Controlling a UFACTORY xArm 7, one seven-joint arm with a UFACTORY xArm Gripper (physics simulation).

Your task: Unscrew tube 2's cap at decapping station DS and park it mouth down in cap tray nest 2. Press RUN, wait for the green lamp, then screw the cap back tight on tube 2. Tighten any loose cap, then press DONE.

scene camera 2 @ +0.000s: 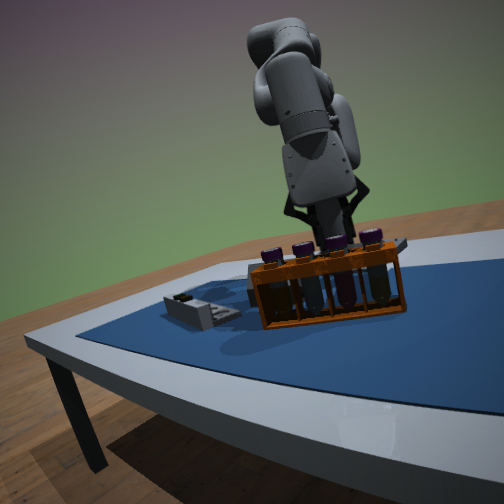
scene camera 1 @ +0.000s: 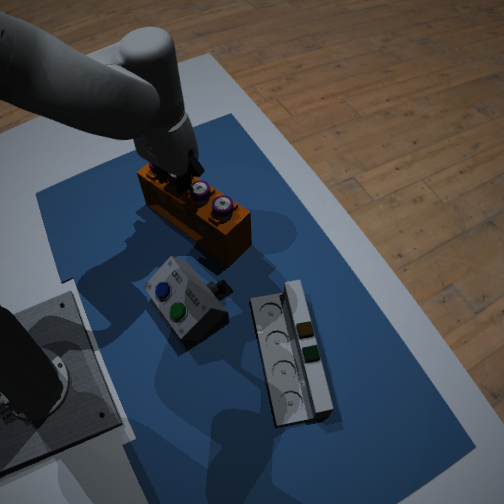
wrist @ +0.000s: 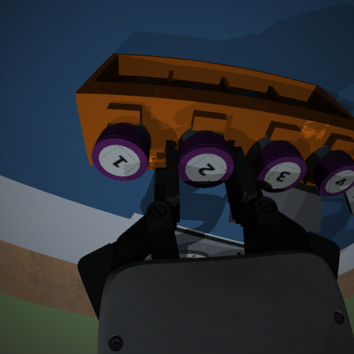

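Note:
My gripper (scene camera 1: 187, 180) (scene camera 2: 336, 243) (wrist: 201, 161) is shut on tube 2's purple cap (scene camera 2: 336, 241) (wrist: 206, 164), with one finger on each side. The cap sits at the top of tube 2 (scene camera 2: 345, 287), which stands in the orange rack (scene camera 1: 239, 237) (scene camera 2: 265, 276) (wrist: 87, 120). In scene camera 1 the gripper mostly hides this cap. The grey cap tray (scene camera 1: 321, 387) (scene camera 2: 187, 311) shows four round nests with no cap in them. Its amber lamp (scene camera 1: 305, 329) and green lamp (scene camera 1: 311, 353) look dark. The control box (scene camera 1: 192, 282) has a blue button (scene camera 1: 162, 290) and a green button (scene camera 1: 178, 311).
Purple caps 1 (scene camera 2: 371, 234) (wrist: 120, 160), 3 (scene camera 1: 200, 189) (scene camera 2: 303, 248) (wrist: 281, 167) and 4 (scene camera 1: 223, 204) (scene camera 2: 272, 255) (wrist: 337, 174) top the other tubes in the rack, close beside the fingers. A black fitting (scene camera 1: 222, 289) sticks out from the control box.

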